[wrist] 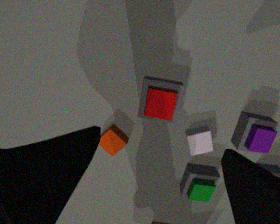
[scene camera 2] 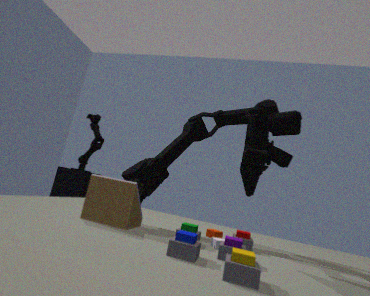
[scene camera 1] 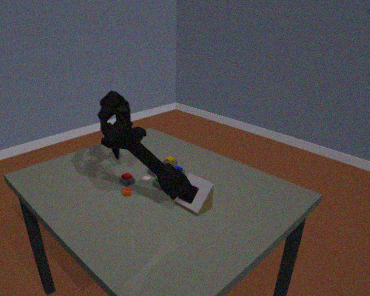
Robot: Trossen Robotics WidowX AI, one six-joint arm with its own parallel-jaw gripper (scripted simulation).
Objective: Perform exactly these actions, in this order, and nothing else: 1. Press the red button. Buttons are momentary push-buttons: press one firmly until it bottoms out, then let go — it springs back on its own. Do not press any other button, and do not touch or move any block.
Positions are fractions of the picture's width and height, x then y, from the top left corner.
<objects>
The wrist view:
my gripper: 0.58, 0.65
red button: 0.57, 0.46
</objects>
